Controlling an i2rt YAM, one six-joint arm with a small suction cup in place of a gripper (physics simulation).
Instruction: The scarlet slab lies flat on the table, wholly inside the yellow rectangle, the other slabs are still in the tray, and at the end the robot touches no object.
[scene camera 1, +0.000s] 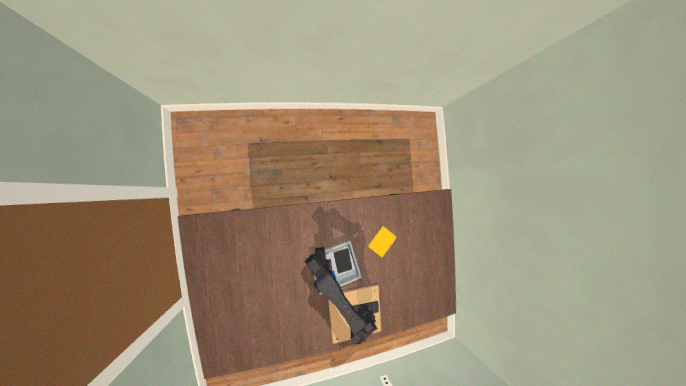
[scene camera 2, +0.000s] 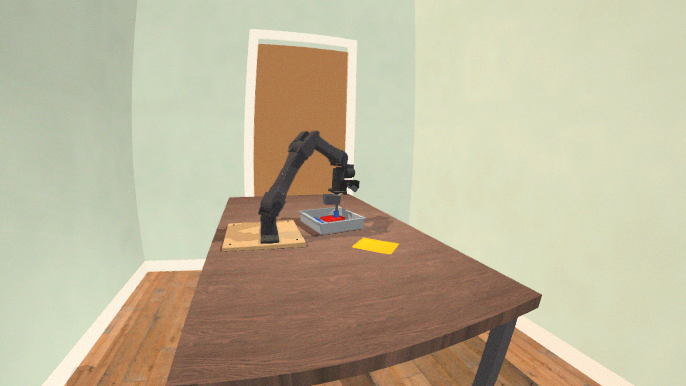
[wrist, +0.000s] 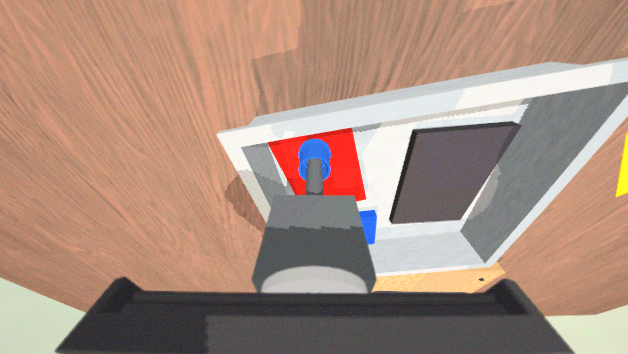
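Pixels of known places: hand at its tool point: (scene camera 2: 335, 218) (wrist: 314, 148); arm's base at its link origin: (scene camera 1: 362, 309) (scene camera 2: 269, 234).
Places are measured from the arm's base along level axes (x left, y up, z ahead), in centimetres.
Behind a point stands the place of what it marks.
The scarlet slab (scene camera 2: 326, 219) @(x 20.0, y -0.4, z 28.0 cm) (wrist: 345, 165) @(x 20.8, y -0.3, z 32.7 cm) lies flat inside the grey tray (scene camera 1: 356, 262) @(x 3.5, y 3.5, z 30.6 cm) (scene camera 2: 325, 229) @(x 2.1, y 0.4, z 23.3 cm) (wrist: 425, 95) @(x 18.3, y 3.3, z 39.9 cm), at the end away from the dark slab. The suction cup (scene camera 2: 336, 214) (wrist: 314, 156) is upright on the scarlet slab's top, off its middle, and grips it. The arm hides the cup and this slab in scene camera 1. A black-brown slab (scene camera 1: 343, 261) @(x 10.0, y -0.4, z 30.6 cm) (wrist: 450, 172) @(x 10.3, y -0.4, z 32.5 cm) and a blue slab (scene camera 1: 333, 274) (scene camera 2: 318, 219) @(x 20.4, y -0.3, z 24.1 cm) (wrist: 369, 227) @(x 16.0, y -0.3, z 23.3 cm), partly hidden, also lie in the tray. The yellow rectangle (scene camera 1: 382, 241) @(x -15.0, y -1.6, z 39.1 cm) (scene camera 2: 376, 245) @(x -15.0, y -1.6, z 39.1 cm) (wrist: 623, 175) @(x -11.3, y -1.6, z 32.6 cm) is on the table, apart from the tray.
The tray walls stand close around the scarlet slab. The wooden base board (scene camera 1: 340, 332) @(x 13.8, y -0.2, z -12.1 cm) (scene camera 2: 240, 240) @(x -5.1, y -0.2, z -11.2 cm) (wrist: 450, 280) @(x -2.7, y 0.2, z 9.2 cm) carries the arm and is close beside the tray. The brown table (scene camera 1: 240, 280) @(x 65.4, y -1.7, z 26.4 cm) (scene camera 2: 350, 300) @(x -49.2, y -1.7, z 17.7 cm) ends beyond the yellow rectangle.
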